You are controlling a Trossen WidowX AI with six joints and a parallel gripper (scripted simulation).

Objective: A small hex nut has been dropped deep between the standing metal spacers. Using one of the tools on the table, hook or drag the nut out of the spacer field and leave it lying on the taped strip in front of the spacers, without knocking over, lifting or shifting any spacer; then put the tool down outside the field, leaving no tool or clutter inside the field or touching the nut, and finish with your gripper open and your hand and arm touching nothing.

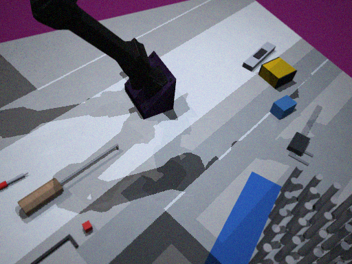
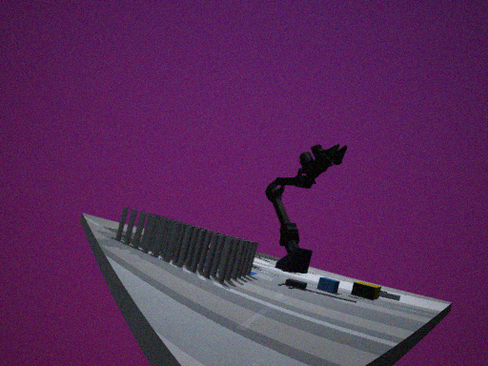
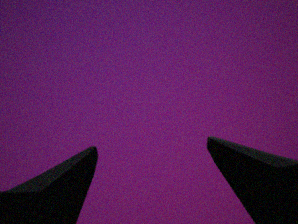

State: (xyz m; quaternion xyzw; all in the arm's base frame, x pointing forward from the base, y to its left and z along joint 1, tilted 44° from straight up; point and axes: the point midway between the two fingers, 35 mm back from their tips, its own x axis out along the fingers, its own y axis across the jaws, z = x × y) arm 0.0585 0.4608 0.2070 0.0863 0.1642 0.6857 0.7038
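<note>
The red cube lies 560 mm below my gripper tip, 500 mm to the right of it and 210 mm ahead of it. Round my gripper tip: wooden-handled hook (550 mm below, 480 mm to the right, 70 mm ahead); then blue taped strip (570 mm below, 370 mm ahead, 230 mm to the right); then grey flat piece (550 mm below, 200 mm to the left, 140 mm behind).
</note>
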